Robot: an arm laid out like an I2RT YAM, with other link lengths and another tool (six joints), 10 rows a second.
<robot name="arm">
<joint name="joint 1" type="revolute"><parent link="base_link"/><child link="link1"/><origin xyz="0 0 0.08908" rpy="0 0 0"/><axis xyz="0 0 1"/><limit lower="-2.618" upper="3.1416"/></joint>
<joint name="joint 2" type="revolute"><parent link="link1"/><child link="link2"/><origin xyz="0.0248 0.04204 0.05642" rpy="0 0 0"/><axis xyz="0 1 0"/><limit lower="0" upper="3.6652"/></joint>
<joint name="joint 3" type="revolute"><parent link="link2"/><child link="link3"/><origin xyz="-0.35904 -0.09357 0" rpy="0 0 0"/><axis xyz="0 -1 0"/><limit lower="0" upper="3.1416"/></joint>
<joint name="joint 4" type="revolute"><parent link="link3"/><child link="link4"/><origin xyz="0.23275 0.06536 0.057" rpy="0 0 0"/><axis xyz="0 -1 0"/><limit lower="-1.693" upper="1.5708"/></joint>
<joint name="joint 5" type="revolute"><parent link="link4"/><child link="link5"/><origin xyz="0.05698 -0.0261 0.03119" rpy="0 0 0"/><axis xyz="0 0 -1"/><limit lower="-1.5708" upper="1.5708"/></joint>
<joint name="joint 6" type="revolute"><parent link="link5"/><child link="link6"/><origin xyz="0.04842 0 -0.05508" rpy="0 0 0"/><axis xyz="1 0 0"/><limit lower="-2.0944" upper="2.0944"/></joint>
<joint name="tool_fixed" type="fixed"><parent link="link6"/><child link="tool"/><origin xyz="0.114 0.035 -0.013" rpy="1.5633 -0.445 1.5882"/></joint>
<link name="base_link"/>
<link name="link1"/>
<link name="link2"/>
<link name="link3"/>
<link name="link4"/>
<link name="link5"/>
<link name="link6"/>
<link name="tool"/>
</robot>
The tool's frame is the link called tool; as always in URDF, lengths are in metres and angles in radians.
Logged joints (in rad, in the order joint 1, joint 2, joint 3, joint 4, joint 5, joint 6), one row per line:
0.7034 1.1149 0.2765 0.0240 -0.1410 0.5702
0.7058 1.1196 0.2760 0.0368 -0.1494 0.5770
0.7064 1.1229 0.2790 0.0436 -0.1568 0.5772
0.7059 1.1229 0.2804 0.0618 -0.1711 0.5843
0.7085 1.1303 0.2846 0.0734 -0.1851 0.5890
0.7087 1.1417 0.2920 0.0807 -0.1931 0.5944
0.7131 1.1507 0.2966 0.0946 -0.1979 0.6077
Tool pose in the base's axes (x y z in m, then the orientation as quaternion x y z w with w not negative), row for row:
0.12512 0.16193 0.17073 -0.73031 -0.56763 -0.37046 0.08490
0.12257 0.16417 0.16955 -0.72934 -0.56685 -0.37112 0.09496
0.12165 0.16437 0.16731 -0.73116 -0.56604 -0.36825 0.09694
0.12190 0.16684 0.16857 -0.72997 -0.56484 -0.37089 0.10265
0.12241 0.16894 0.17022 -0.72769 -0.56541 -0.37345 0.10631
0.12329 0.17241 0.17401 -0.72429 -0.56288 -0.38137 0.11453
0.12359 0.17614 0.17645 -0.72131 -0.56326 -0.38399 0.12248
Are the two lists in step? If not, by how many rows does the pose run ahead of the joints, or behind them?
The pose runs 2 rows behind the joints: the pose in row i belongs to the joints in row i - 2.
